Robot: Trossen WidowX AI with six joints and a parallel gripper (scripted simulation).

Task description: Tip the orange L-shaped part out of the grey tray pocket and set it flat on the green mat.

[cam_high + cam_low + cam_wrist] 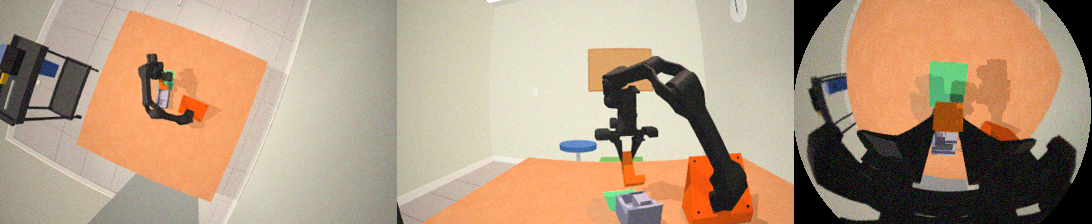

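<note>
The green mat is 17 cm below my gripper tip and 3 cm to the right of it. Also, from my gripper tip: orange L-shaped part 3 cm to the left, 3 cm below, 2 cm behind.
</note>
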